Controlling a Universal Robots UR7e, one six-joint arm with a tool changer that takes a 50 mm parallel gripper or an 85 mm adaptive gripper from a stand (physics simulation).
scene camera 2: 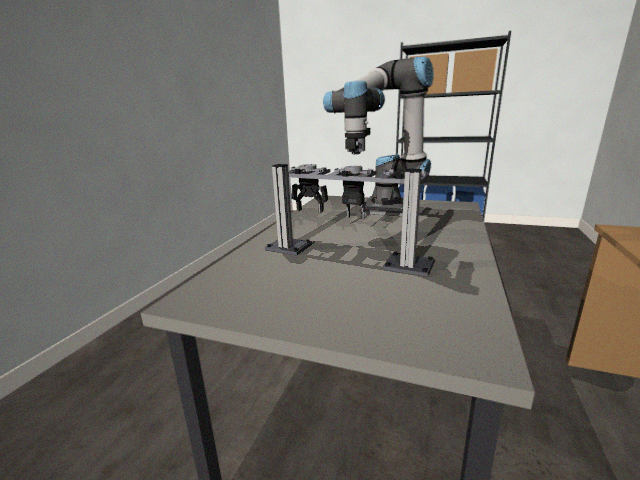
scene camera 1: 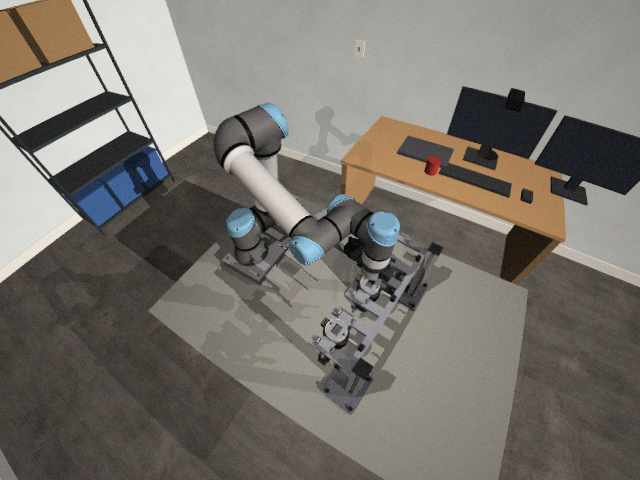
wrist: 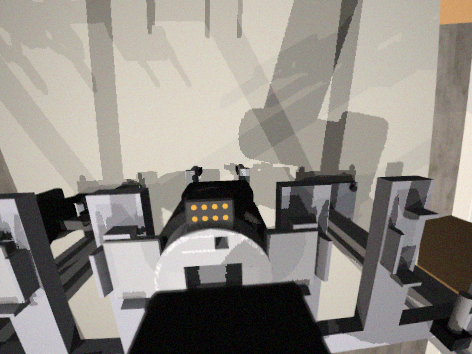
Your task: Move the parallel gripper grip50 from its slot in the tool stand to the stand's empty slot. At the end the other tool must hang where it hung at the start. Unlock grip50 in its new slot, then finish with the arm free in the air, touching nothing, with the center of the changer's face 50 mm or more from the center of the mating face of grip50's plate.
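Frame: origin at the arm's base, x ahead, y left, z up, level; metres.
Seen in the pictures: arm's base, link origin: [scene camera 2: 386, 200] [scene camera 1: 251, 252].
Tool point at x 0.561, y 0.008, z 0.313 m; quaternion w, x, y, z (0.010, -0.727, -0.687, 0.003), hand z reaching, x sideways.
Offsets run from my tool point to a thing's top centre. "*": to the spot under its first point. Level surfaces: height alone.
The parallel gripper grip50 @(* dz -0.216, dx -0.006, dy +0.023 m) [scene camera 2: 356, 211] [wrist: 219, 172] hangs in the middle slot of the tool stand [scene camera 1: 379, 321] [scene camera 2: 281, 206]. Its fingers are apart and empty; in scene camera 1 they are hidden. Its round plate @(* dz -0.053, dx +0.009, dy -0.025 m) [scene camera 1: 368, 287] [wrist: 205, 252] faces up. The arm's changer [scene camera 2: 355, 145] carries no tool and is above grip50's plate, with a visible gap in scene camera 2. A black block at the wrist covers part of the plate in the wrist view. The adaptive gripper [scene camera 1: 336, 330] [scene camera 2: 309, 188] hangs in the slot beside it. The empty slot is on grip50's other side, partly hidden behind the wrist in scene camera 1.
An empty-slot fork arm [wrist: 385, 260] stands right of grip50 in the wrist view. The stand's posts rise at both ends. The arm's base [scene camera 1: 253, 263] is bolted to the table @(dz -0.354 m) [scene camera 2: 336, 310]. A desk [scene camera 1: 496, 206] with monitors and a shelf unit [scene camera 1: 77, 121] stand beyond the table.
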